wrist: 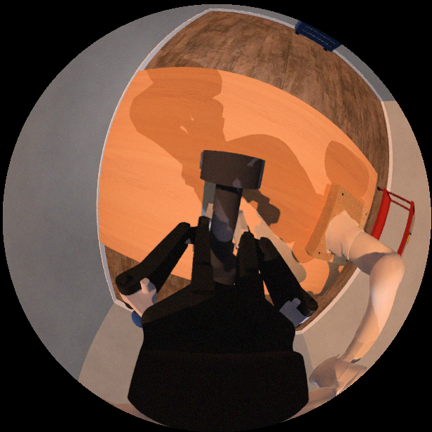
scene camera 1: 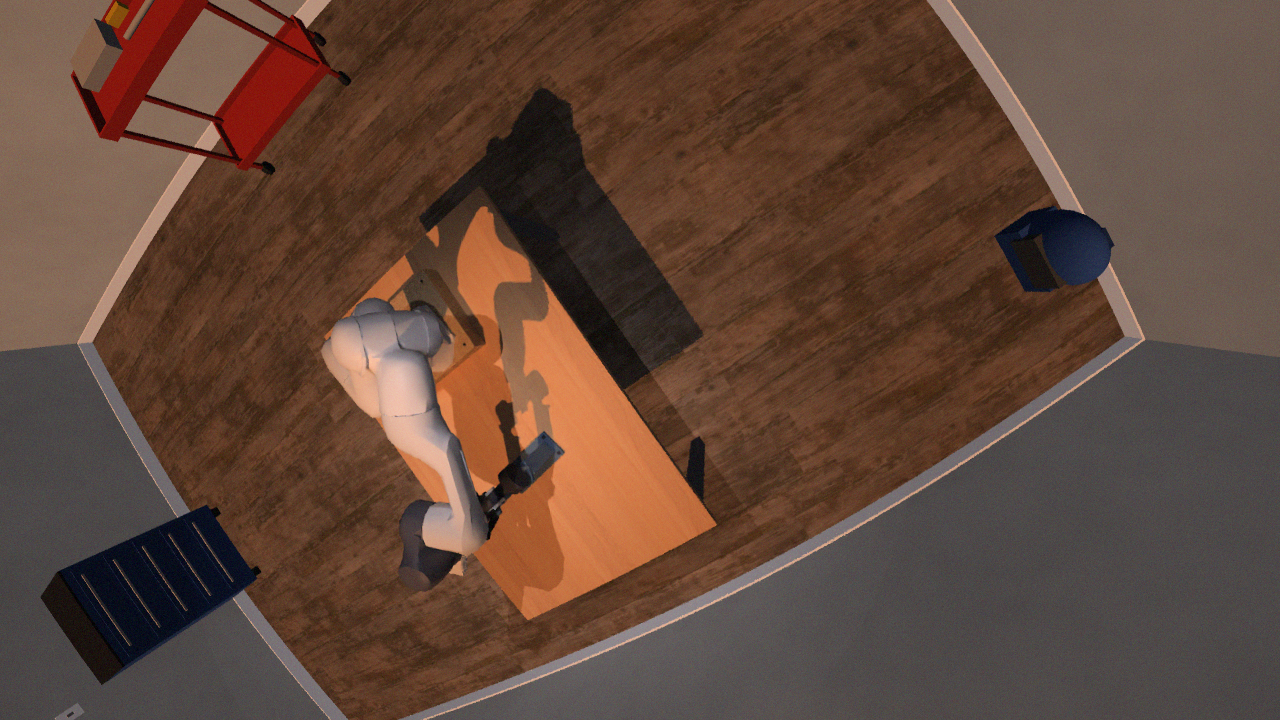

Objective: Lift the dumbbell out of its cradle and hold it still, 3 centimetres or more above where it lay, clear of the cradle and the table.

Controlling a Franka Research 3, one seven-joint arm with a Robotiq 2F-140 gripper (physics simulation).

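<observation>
The dark dumbbell (scene camera 1: 513,478) (wrist: 226,215) is between the fingers of my gripper (scene camera 1: 491,503) (wrist: 223,214), which is shut on its handle. One broad round head points away from the gripper in the wrist view; the other end is mostly hidden by the gripper. The grey cradle (scene camera 1: 543,450) (wrist: 208,194) is on the wooden table (scene camera 1: 626,505) (wrist: 120,192), with part of its plate exposed beside the dumbbell in the scene view. The dumbbell appears raised above the cradle and slightly tilted; the exact gap is hard to tell.
The arm's mounting plate (scene camera 1: 465,342) (wrist: 325,225) is at the table's other end. A red cart (scene camera 1: 268,98) (wrist: 382,215), a blue drawer cabinet (scene camera 1: 152,582) (wrist: 317,36) and a blue bin (scene camera 1: 1074,248) stand away from the table.
</observation>
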